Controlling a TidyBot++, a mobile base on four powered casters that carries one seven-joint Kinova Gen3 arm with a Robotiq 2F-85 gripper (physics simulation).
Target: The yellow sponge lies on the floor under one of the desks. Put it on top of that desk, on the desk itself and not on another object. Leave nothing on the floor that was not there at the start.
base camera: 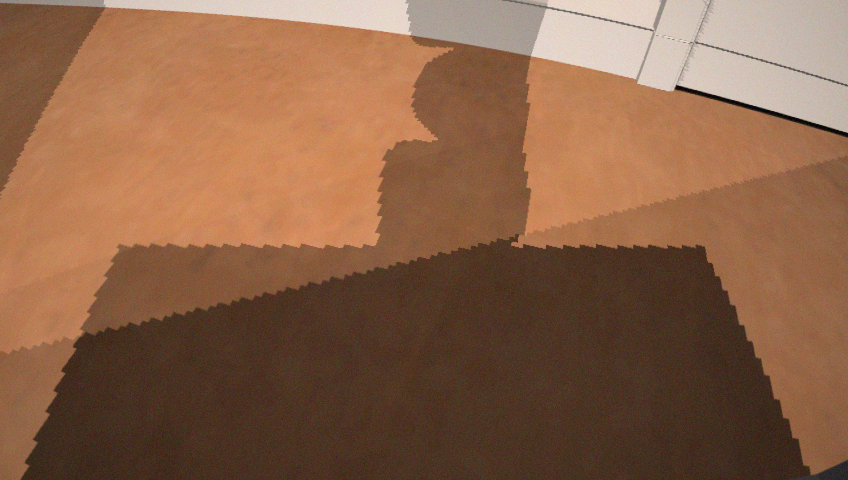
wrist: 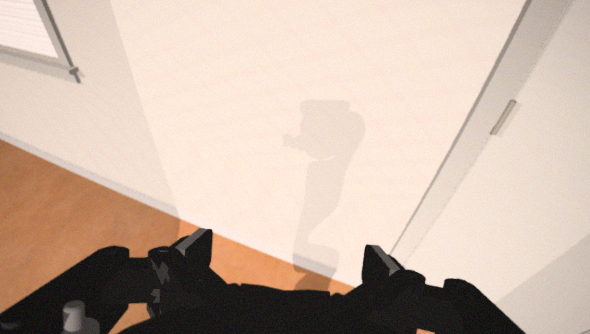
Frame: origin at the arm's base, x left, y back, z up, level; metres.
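Seen in the pictures: gripper, fingertip midpoint: point(wrist: 287, 253).
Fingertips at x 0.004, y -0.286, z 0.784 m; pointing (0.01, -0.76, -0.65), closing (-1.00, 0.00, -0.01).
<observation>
A point is followed by its place in that frame.
My gripper point(wrist: 287, 253) {x 0.004, y -0.285, z 0.784 m} is open and empty, its two black fingers wide apart at the bottom of the wrist view, facing a pale wall. The yellow sponge does not show in either view. No desk can be made out in either view.
The orange-brown floor point(base camera: 238, 148) {x 0.189, y -0.571, z -0.397 m} point(wrist: 60, 200) {x 1.407, y -1.116, z -0.396 m} meets a white wall point(base camera: 297, 11) {x 0.177, y -0.955, z -0.377 m} point(wrist: 225, 100) {x 0.253, y -0.992, z 0.450 m}. A door frame point(base camera: 666, 47) {x -0.411, y -0.757, z -0.324 m} point(wrist: 465, 130) {x -0.392, y -0.763, z 0.573 m} stands at the right. Part of a window point(wrist: 25, 25) {x 1.161, y -1.263, z 0.577 m} shows at the upper left of the wrist view. The robot's shadow falls on floor and wall.
</observation>
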